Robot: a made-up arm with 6 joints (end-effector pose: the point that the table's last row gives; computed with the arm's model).
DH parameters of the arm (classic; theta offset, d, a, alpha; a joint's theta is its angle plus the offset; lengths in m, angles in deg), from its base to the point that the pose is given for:
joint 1: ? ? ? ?
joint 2: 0 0.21 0.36 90
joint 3: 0 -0.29 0.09 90
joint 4: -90 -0.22 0.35 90
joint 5: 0 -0.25 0 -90
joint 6: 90 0.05 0.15 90
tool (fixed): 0 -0.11 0 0
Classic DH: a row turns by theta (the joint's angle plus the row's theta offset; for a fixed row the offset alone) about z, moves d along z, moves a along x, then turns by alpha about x.
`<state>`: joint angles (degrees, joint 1 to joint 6).
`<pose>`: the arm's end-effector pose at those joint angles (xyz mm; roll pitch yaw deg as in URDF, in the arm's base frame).
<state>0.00 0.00 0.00 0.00 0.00 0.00</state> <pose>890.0 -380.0 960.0 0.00 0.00 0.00</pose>
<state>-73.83 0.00 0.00 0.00 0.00 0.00</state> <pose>-117.1 -960.6 960.0 0.00 0.00 -73.83</pose>
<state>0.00 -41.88 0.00 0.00 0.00 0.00</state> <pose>1026.7 -380.0 257.2 0.00 41.88 0.00</pose>
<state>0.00 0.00 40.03 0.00 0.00 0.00</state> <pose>665.9 -655.3 960.0 0.00 0.00 -40.03</pose>
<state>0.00 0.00 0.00 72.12 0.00 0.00</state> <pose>841.2 -380.0 413.0 0.00 72.12 0.00</pose>
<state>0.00 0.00 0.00 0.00 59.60 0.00</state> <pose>890.0 -499.6 971.2 -59.60 0.00 0.00</pose>
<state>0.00 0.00 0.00 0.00 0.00 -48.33</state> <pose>921.9 -380.0 1108.9 0.00 -48.33 0.00</pose>
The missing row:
joint 1: 0 0.43 0.04 90
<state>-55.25 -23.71 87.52 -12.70 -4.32 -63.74</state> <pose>-192.5 -802.3 1090.8 -53.79 -65.62 -90.42</pose>
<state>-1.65 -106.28 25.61 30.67 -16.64 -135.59</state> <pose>423.9 -664.8 -482.5 -36.44 -3.16 -5.26</pose>
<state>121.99 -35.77 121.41 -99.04 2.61 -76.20</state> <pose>-607.7 509.9 660.2 -150.29 14.94 -179.19</pose>
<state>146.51 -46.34 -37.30 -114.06 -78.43 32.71</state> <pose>-86.6 617.2 663.4 65.76 -68.98 -163.86</pose>
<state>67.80 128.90 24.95 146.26 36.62 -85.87</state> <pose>299.1 -77.3 868.7 -42.80 -65.50 133.22</pose>
